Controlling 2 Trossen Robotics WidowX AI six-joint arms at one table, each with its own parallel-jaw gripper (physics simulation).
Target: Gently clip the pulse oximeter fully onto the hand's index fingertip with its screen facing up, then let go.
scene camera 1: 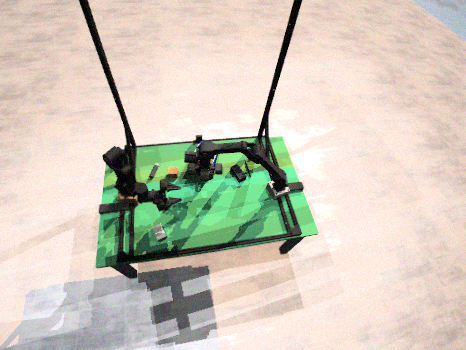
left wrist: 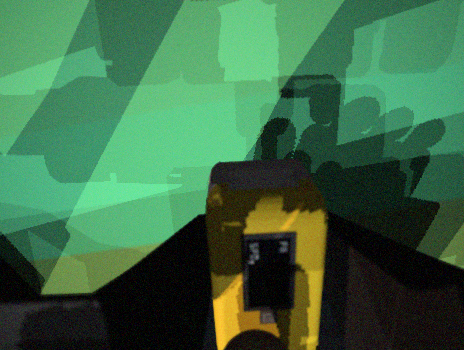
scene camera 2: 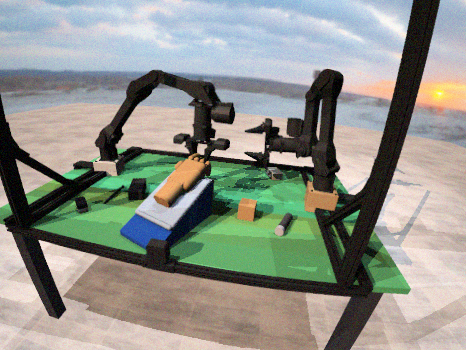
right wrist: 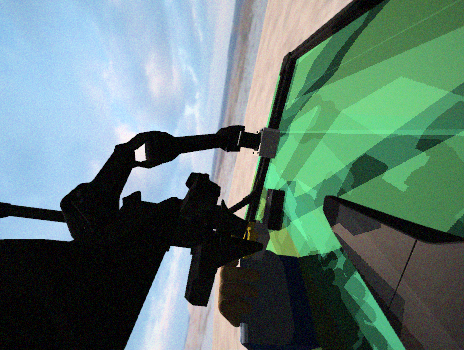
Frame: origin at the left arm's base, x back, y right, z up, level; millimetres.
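Seen in the pictures: left gripper, between the fingertips: (left wrist: 259, 224) (right wrist: 260, 238); right gripper, between the fingertips: (scene camera 1: 181, 194) (scene camera 2: 244, 142) (right wrist: 250, 203); left arm's base, origin of its link: (scene camera 1: 278, 186) (scene camera 2: 108, 158) (right wrist: 257, 142); right arm's base, origin of its link: (scene camera 1: 127, 190) (scene camera 2: 322, 188).
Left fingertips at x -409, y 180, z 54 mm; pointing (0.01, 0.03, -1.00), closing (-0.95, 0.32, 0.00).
Observation:
Pixels of each thing's top centre, then the offset from my left fingertips to it. "spot": a spot on its surface instead.
- yellow pulse oximeter, centre of its top: (left wrist: 268, 294) (right wrist: 244, 240) dx +2, dy +7, dz +25 mm
- tan hand, a spot on its surface: (right wrist: 237, 296) spot: dx +4, dy +109, dz +18 mm
- orange cube, centre of its top: (scene camera 2: 248, 202) (scene camera 1: 172, 170) dx -156, dy +144, dz -62 mm
- dark cylinder, centre of its top: (scene camera 2: 285, 219) (scene camera 1: 153, 169) dx -262, dy +204, dz -85 mm
- black box, centre of its top: (right wrist: 267, 207) (scene camera 2: 137, 184) (scene camera 1: 238, 171) dx +226, dy +13, dz -77 mm
- thin dark stick, centre of its top: (scene camera 2: 113, 192) dx +307, dy +39, dz -103 mm
- small black block, centre of its top: (scene camera 2: 80, 200) dx +377, dy +140, dz -80 mm
- grey box, centre of its top: (scene camera 2: 274, 170) (scene camera 1: 159, 231) dx -327, dy -196, dz -82 mm
The yellow pulse oximeter (left wrist: 310, 260) (right wrist: 250, 231) has its dark screen facing up towards the left wrist camera. My left gripper (scene camera 2: 200, 153) (left wrist: 259, 224) is shut on its sides, at the finger end of the tan hand (scene camera 2: 182, 180) (right wrist: 237, 296). The hand lies palm-side hidden on a white and blue wedge (scene camera 2: 150, 235) (right wrist: 295, 290), fingers at its high end. Whether the index fingertip is inside the oximeter is hidden. My right gripper (scene camera 1: 179, 194) (scene camera 2: 248, 142) is open and empty, held above the table, apart from the hand.
An orange cube (scene camera 1: 173, 172) (scene camera 2: 247, 209) and a dark cylinder (scene camera 1: 154, 170) (scene camera 2: 283, 224) lie beside the wedge. A black box (scene camera 1: 238, 173) (scene camera 2: 137, 189), a thin dark stick (scene camera 2: 114, 194) and a small black block (scene camera 2: 81, 204) lie on its other side. A grey box (scene camera 1: 159, 232) (scene camera 2: 274, 173) lies farther off.

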